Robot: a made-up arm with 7 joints. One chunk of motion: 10 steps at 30 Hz.
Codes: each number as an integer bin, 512 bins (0 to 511) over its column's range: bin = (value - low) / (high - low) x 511, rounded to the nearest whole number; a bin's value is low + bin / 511 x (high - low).
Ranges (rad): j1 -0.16..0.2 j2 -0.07..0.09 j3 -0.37..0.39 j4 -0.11..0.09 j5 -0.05..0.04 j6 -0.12..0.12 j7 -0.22..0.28
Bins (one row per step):
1: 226 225 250 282 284 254 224
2: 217 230 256 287 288 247 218
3: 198 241 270 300 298 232 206
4: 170 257 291 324 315 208 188
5: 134 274 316 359 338 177 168
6: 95 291 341 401 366 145 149
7: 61 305 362 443 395 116 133
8: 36 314 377 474 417 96 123
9: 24 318 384 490 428 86 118
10: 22 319 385 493 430 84 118
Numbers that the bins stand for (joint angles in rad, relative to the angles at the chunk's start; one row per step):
1: -0.0008 0.0005 0.0018 0.0004 0.0000 -0.0007 -0.0008
2: -0.0071 0.0020 0.0107 0.0023 0.0007 -0.0040 -0.0067
3: -0.0205 0.0055 0.0316 0.0074 0.0025 -0.0110 -0.0184
4: -0.0402 0.0105 0.0628 0.0168 0.0055 -0.0223 -0.0360
5: -0.0656 0.0158 0.1000 0.0305 0.0095 -0.0369 -0.0556
6: -0.0931 0.0211 0.1372 0.0469 0.0145 -0.0519 -0.0742
7: -0.1170 0.0255 0.1684 0.0634 0.0196 -0.0655 -0.0899
8: -0.1346 0.0283 0.1907 0.0755 0.0234 -0.0749 -0.0996
9: -0.1431 0.0296 0.2011 0.0818 0.0254 -0.0796 -0.1045
10: -0.1445 0.0299 0.2026 0.0830 0.0257 -0.0805 -0.1045

